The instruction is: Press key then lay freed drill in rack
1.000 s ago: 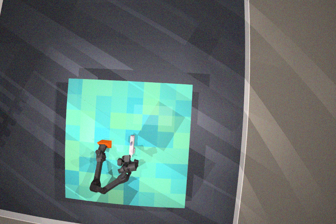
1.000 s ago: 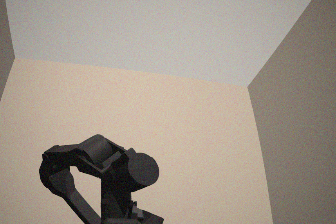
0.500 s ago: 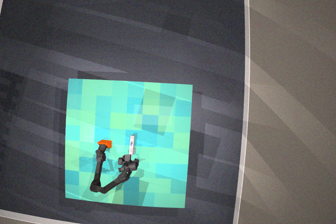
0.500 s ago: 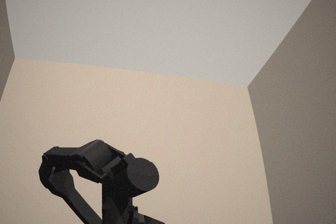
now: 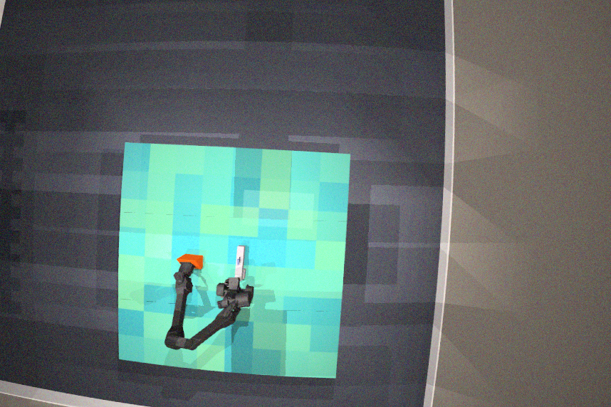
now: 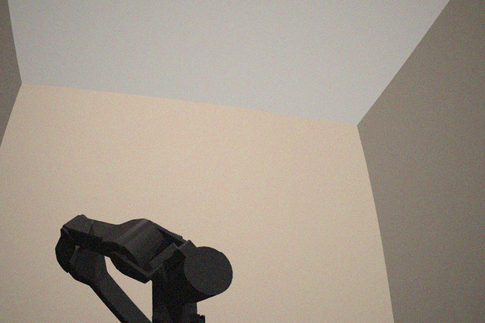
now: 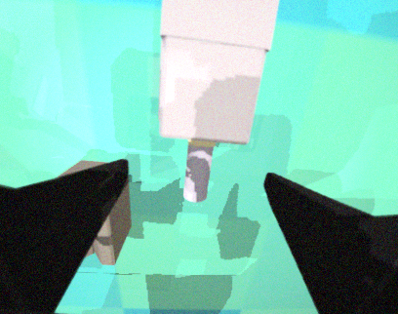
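My gripper tip is now 60 mm to the right of the drill, 10 mm below it and 10 mm short of it.
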